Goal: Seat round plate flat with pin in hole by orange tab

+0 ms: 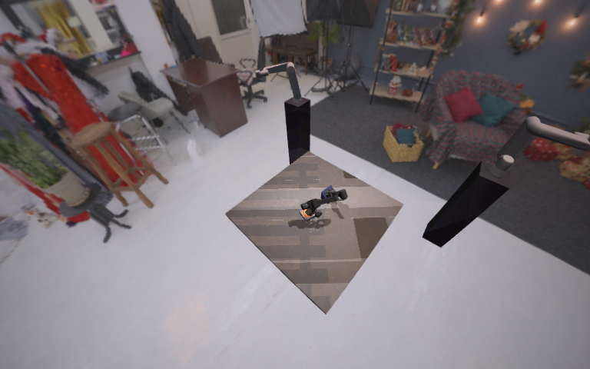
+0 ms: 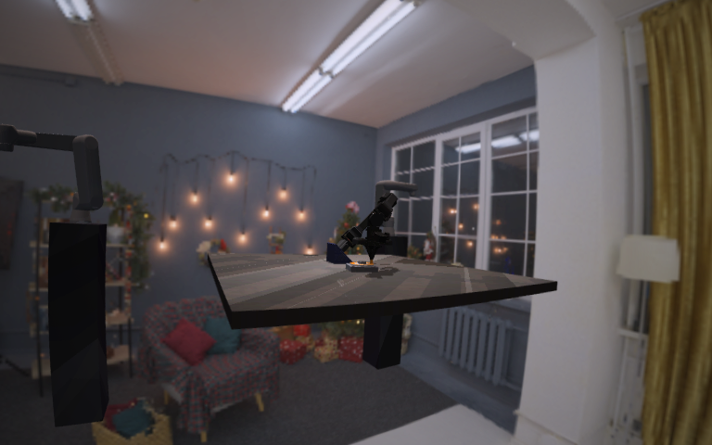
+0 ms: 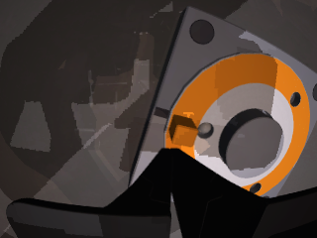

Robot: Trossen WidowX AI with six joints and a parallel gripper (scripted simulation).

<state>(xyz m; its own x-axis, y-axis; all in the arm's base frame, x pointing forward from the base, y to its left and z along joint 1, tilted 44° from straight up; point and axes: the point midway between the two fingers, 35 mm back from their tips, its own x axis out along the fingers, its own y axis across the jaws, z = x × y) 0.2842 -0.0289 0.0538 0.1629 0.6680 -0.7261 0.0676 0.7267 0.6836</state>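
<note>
Right now the round plate is 3 cm to the right of my gripper tip and 1 cm below it. Also, from my gripper tip: square grey base: 5 cm to the right, 2 cm below.
</note>
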